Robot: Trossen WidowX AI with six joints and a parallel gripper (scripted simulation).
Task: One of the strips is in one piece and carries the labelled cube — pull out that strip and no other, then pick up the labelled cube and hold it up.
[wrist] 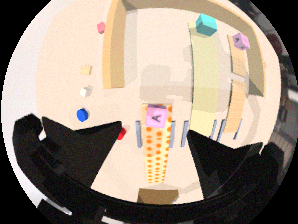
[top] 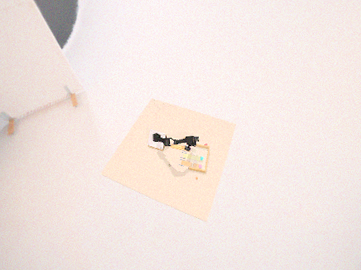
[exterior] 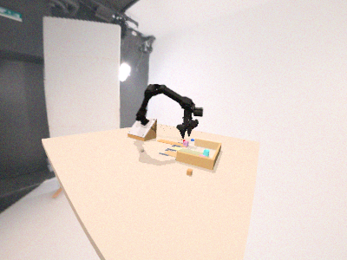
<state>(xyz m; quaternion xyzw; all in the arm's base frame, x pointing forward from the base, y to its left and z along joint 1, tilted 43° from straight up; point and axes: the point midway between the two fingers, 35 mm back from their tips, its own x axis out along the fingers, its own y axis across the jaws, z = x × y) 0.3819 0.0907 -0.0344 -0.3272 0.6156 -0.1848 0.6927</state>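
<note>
My gripper tip is now 6 cm to the right of the red piece, 6 cm past it and 5 cm above it. The rest, counted from my gripper tip: small tan block 29 cm to the right, 25 cm ahead, 6 cm below; then blue piece 16 cm to the left, 6 cm below, 5 cm behind.
</note>
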